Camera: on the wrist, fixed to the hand. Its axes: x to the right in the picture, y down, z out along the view.
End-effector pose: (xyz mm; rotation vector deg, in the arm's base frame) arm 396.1 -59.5 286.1 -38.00 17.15 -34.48
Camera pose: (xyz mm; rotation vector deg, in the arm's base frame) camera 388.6 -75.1 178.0 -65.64 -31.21 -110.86
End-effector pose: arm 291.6 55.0 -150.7 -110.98 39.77 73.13
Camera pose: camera 303.4 -53.8 -151.9 -91.66 -59.17 30.61
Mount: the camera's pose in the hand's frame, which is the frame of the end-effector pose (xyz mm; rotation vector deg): 11.3 57.6 -92.4 -13.10 -17.50 -89.49
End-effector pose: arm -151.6 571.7 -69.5 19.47 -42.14 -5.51
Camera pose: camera -83.0 648.5 -106.6 35.53 -34.04 -98.59
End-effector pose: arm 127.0 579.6 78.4 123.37 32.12 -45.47
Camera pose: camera 203.0 617.5 147.5 57.23 118.02 -93.86
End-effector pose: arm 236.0 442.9 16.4 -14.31 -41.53 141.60
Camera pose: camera 229.9 449.6 -92.7 27.39 -47.36 53.28
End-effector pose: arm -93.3 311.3 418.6 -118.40 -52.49 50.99
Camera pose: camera 4.5 262.2 417.3 -43.69 -131.33 9.97
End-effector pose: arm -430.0 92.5 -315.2 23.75 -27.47 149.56
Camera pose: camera -486.3 85.2 -408.8 40.69 -17.55 56.39
